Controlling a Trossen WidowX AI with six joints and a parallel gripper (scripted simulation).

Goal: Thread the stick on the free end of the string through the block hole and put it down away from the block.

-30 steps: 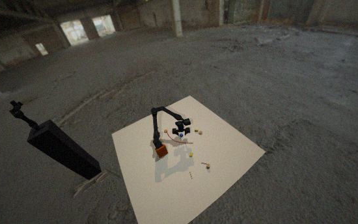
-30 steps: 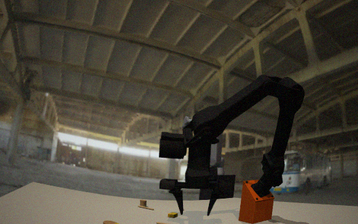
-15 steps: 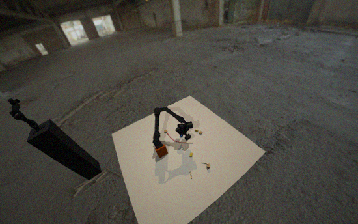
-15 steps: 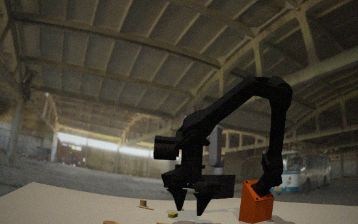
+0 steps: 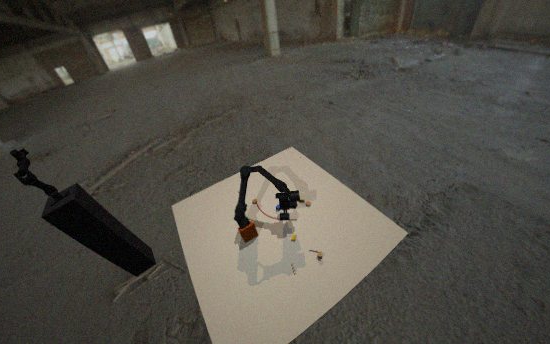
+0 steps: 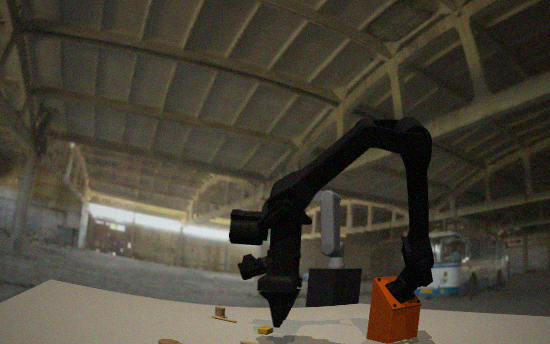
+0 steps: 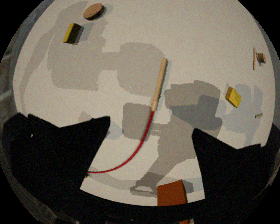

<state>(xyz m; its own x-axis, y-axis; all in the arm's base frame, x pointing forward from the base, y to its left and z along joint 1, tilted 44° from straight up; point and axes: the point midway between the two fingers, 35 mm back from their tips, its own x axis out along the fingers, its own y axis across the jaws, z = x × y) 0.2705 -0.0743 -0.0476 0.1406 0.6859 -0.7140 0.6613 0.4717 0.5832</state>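
Now: the blue block 110 mm to the left of my gripper tip, 40 mm below it and 30 mm ahead of it. From my gripper tip the other things lie so: yellow block (150 mm to the right, 60 mm behind, 50 mm below); then small wooden block (350 mm to the right, 40 mm below, 40 mm behind).
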